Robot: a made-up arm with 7 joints. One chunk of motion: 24 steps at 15 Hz.
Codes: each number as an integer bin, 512 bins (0 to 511) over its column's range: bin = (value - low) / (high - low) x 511, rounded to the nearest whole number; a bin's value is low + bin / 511 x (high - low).
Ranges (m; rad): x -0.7..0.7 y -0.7..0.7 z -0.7..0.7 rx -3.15..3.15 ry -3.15..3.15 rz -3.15..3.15
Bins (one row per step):
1: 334 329 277 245 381 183
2: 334 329 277 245 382 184
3: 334 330 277 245 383 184
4: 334 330 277 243 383 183
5: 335 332 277 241 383 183
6: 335 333 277 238 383 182
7: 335 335 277 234 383 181
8: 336 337 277 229 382 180
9: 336 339 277 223 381 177
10: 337 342 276 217 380 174
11: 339 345 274 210 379 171
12: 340 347 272 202 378 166
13: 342 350 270 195 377 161
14: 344 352 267 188 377 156
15: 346 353 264 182 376 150
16: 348 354 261 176 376 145
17: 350 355 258 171 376 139
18: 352 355 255 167 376 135
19: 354 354 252 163 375 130
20: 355 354 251 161 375 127
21: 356 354 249 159 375 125
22: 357 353 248 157 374 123
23: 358 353 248 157 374 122
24: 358 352 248 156 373 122
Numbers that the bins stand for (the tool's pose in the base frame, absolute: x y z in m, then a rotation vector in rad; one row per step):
1: 0.2151 0.2014 0.0589 -0.1295 1.5473 -0.8938
2: 0.2151 0.2014 0.0589 -0.1295 1.5596 -0.8815
3: 0.2151 0.2041 0.0589 -0.1295 1.5719 -0.8815
4: 0.2151 0.2041 0.0589 -0.1541 1.5719 -0.8938
5: 0.2178 0.2096 0.0589 -0.1788 1.5719 -0.8938
6: 0.2178 0.2123 0.0589 -0.2158 1.5719 -0.9062
7: 0.2178 0.2178 0.0589 -0.2651 1.5719 -0.9185
8: 0.2205 0.2233 0.0589 -0.3267 1.5596 -0.9308
9: 0.2205 0.2288 0.0589 -0.4007 1.5473 -0.9678
10: 0.2233 0.2370 0.0562 -0.4747 1.5349 -1.0048
11: 0.2288 0.2452 0.0507 -0.5610 1.5226 -1.0418
12: 0.2315 0.2507 0.0452 -0.6596 1.5103 -1.1034
13: 0.2370 0.2589 0.0397 -0.7459 1.4979 -1.1651
14: 0.2425 0.2644 0.0315 -0.8322 1.4979 -1.2267
15: 0.2479 0.2671 0.0233 -0.9062 1.4856 -1.3007
16: 0.2534 0.2699 0.0151 -0.9801 1.4856 -1.3623
17: 0.2589 0.2726 0.0068 -1.0418 1.4856 -1.4363
18: 0.2644 0.2726 -0.0014 -1.0911 1.4856 -1.4856
19: 0.2699 0.2699 -0.0096 -1.1404 1.4733 -1.5473
20: 0.2726 0.2699 -0.0123 -1.1651 1.4733 -1.5842
21: 0.2753 0.2699 -0.0178 -1.1897 1.4733 -1.6089
22: 0.2781 0.2671 -0.0205 -1.2144 1.4610 -1.6336
23: 0.2808 0.2671 -0.0205 -1.2144 1.4610 -1.6459
24: 0.2808 0.2644 -0.0205 -1.2267 1.4486 -1.6459

